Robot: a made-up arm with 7 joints.
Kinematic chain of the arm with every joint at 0, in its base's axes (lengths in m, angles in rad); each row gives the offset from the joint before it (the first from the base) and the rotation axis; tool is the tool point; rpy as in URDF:
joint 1: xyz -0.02 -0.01 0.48 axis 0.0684 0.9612 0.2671
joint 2: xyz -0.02 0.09 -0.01 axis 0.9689 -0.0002 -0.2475
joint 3: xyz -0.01 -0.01 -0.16 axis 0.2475 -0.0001 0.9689
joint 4: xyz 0.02 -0.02 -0.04 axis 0.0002 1 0
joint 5: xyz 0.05 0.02 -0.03 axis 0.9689 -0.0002 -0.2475
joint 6: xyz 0.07 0.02 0.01 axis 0.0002 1 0
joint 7: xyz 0.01 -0.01 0 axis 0.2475 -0.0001 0.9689
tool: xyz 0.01 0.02 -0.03 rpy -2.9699 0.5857 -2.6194
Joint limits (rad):
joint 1: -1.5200..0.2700
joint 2: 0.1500..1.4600
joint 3: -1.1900..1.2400
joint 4: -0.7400..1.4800
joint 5: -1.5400..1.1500
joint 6: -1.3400..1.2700
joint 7: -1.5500..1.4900
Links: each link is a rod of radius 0.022 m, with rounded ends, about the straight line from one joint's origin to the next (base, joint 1, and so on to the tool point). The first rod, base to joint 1, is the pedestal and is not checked.
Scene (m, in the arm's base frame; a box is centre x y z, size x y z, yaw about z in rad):
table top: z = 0
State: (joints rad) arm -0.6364 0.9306 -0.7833 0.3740 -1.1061 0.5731 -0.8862
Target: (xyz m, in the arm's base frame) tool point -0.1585 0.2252 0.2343
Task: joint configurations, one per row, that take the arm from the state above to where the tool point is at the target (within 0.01 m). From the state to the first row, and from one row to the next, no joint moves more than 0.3 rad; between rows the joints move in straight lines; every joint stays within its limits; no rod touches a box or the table.
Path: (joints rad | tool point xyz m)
1: -0.4129 0.8437 -0.7963 0.6488 -1.1120 0.7473 -0.8921 | 0.1341 0.2180 0.2094
2: -0.1894 0.7569 -0.8093 0.9236 -1.1179 0.9216 -0.8980 | 0.0323 0.2338 0.1842
3: 0.0341 0.6700 -0.8223 1.1985 -1.1238 1.0958 -0.9039 | -0.0701 0.2358 0.1943
4: 0.2577 0.5831 -0.8353 1.4733 -1.1297 1.2700 -0.9098 | -0.1585 0.2252 0.2343

